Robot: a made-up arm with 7 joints.
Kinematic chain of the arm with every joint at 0, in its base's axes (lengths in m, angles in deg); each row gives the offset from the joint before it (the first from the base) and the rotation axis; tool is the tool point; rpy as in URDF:
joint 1: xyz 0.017 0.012 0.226 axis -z
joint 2: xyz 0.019 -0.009 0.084 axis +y
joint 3: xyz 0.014 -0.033 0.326 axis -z
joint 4: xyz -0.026 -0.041 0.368 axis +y
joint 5: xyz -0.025 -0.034 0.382 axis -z
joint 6: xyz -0.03 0 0.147 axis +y
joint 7: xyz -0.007 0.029 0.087 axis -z
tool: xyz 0.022 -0.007 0.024 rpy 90 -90 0
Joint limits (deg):
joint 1: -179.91..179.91
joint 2: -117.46..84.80
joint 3: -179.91..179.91
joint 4: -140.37..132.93
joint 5: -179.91..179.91
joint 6: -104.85..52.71
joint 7: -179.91..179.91
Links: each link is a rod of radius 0.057 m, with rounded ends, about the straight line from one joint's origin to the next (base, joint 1, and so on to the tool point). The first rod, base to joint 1, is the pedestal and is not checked.
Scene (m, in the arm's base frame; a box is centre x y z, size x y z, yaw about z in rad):
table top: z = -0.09
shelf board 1: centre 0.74 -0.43 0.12 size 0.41 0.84 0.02 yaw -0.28
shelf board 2: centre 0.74 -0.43 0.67 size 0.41 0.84 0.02 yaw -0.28
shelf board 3: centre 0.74 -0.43 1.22 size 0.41 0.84 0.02 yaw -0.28
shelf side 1: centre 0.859 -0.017 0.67 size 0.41 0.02 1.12 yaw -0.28
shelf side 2: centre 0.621 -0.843 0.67 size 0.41 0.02 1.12 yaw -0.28
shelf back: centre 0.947 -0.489 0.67 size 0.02 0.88 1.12 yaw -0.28
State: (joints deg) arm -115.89 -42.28 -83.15 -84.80 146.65 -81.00 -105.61
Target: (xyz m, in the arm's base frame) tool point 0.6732 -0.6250 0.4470
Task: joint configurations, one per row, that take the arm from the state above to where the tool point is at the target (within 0.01 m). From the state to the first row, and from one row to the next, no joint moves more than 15 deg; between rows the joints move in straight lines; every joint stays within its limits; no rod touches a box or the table.
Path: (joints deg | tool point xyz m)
1: -103.67 -28.78 -79.17 -95.91 143.07 -83.86 -103.53 | 0.7030 -0.2326 0.9438
2: -91.46 -15.29 -75.18 -107.03 139.49 -86.72 -101.45 | 0.6199 -0.2302 0.9077
3: -79.24 -1.79 -71.20 -118.14 135.90 -89.58 -99.36 | 0.5405 -0.2357 0.8501
4: -67.02 11.71 -67.22 -129.26 132.32 -92.44 -97.28 | 0.4570 -0.2399 0.7836
5: -54.81 25.20 -63.23 -140.37 128.74 -95.30 -95.20 | 0.3717 -0.2300 0.7156
6: -57.62 11.85 -62.18 -140.05 129.32 -94.90 -97.78 | 0.3291 -0.2958 0.7062
7: -60.43 -1.51 -61.13 -139.72 129.90 -94.51 -100.35 | 0.2957 -0.3628 0.6726
8: -63.24 -14.86 -60.08 -139.40 130.47 -94.11 -102.93 | 0.2741 -0.4245 0.6161
9: -66.06 -28.22 -59.03 -139.08 131.05 -93.72 -105.50 | 0.2653 -0.4751 0.5395
10: -68.87 -41.57 -57.98 -138.75 131.63 -93.33 -108.08 | 0.2692 -0.5089 0.4470
11: -78.40 -48.59 -59.94 -125.81 134.44 -89.98 -107.40 | 0.4000 -0.5717 0.4507
12: -87.94 -55.60 -61.90 -112.87 137.26 -86.63 -106.72 | 0.5371 -0.6096 0.4528
13: -97.47 -62.62 -63.86 -99.93 140.08 -83.28 -106.05 | 0.6732 -0.6250 0.4470

